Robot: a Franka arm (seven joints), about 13 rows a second.
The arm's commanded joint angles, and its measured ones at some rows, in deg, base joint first. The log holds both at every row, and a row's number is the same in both.
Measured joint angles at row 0:
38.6 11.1 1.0 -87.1 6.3 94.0 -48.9
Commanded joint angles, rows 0 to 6:
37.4 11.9 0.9 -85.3 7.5 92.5 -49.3
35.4 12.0 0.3 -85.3 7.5 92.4 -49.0
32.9 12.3 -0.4 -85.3 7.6 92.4 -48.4
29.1 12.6 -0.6 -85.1 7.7 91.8 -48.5
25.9 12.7 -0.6 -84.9 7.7 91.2 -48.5
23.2 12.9 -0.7 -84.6 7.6 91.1 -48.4
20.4 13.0 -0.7 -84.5 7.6 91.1 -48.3
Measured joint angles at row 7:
25.5 12.4 -1.5 -86.9 6.4 93.4 -48.6
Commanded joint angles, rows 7 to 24:
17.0 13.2 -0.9 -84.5 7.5 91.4 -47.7
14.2 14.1 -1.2 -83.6 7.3 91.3 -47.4
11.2 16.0 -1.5 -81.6 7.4 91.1 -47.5
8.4 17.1 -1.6 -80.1 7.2 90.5 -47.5
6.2 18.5 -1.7 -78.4 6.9 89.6 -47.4
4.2 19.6 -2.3 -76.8 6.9 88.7 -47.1
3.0 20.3 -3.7 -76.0 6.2 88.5 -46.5
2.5 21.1 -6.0 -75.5 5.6 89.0 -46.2
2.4 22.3 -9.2 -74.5 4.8 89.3 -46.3
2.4 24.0 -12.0 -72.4 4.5 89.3 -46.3
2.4 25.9 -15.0 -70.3 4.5 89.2 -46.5
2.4 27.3 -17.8 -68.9 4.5 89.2 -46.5
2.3 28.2 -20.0 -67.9 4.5 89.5 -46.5
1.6 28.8 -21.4 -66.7 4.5 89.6 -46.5
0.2 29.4 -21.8 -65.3 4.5 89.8 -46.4
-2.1 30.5 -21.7 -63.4 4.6 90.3 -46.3
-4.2 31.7 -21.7 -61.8 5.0 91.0 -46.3
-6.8 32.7 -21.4 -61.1 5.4 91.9 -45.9
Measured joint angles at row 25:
-2.2 29.4 -22.1 -66.5 4.8 92.0 -47.0
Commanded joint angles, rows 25 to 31:
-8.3 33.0 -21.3 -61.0 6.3 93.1 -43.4
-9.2 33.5 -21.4 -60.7 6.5 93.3 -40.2
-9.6 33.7 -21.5 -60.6 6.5 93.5 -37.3
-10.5 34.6 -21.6 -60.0 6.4 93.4 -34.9
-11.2 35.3 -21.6 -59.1 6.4 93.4 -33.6
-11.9 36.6 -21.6 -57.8 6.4 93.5 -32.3
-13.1 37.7 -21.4 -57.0 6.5 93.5 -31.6
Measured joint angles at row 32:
-10.7 34.5 -22.1 -62.0 5.7 94.2 -34.4
